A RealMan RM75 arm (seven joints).
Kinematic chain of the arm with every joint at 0, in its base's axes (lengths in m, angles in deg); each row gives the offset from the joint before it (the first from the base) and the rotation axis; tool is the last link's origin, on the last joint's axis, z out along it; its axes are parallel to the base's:
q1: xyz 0 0 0.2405 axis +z
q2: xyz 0 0 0 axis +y
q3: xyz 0 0 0.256 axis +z
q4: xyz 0 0 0 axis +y
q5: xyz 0 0 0.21 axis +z
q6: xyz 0 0 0 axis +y
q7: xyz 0 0 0.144 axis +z
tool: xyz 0 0 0
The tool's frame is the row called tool.
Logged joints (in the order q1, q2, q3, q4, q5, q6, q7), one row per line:
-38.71, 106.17, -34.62, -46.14, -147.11, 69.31, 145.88
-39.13, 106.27, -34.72, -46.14, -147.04, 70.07, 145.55
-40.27, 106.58, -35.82, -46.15, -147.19, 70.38, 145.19
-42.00, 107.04, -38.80, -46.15, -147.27, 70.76, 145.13
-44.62, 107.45, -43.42, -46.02, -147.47, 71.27, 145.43
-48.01, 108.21, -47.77, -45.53, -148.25, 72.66, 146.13
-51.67, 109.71, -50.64, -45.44, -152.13, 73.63, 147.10
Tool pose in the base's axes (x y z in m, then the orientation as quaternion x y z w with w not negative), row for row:
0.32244, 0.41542, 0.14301, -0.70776, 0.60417, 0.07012, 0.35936
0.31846, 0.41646, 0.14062, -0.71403, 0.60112, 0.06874, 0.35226
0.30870, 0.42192, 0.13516, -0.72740, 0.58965, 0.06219, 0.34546
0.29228, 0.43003, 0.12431, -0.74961, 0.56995, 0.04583, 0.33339
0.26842, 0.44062, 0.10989, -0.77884, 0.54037, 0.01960, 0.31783
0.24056, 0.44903, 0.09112, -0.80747, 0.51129, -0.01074, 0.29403
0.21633, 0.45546, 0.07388, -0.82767, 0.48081, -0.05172, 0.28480
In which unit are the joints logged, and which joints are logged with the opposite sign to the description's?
The joints are logged in degrees. Opposite sign: q1, q6.
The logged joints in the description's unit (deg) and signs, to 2 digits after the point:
38.71, 106.17, -34.62, -46.14, -147.11, -69.31, 145.88
39.13, 106.27, -34.72, -46.14, -147.04, -70.07, 145.55
40.27, 106.58, -35.82, -46.15, -147.19, -70.38, 145.19
42.00, 107.04, -38.80, -46.15, -147.27, -70.76, 145.13
44.62, 107.45, -43.42, -46.02, -147.47, -71.27, 145.43
48.01, 108.21, -47.77, -45.53, -148.25, -72.66, 146.13
51.67, 109.71, -50.64, -45.44, -152.13, -73.63, 147.10

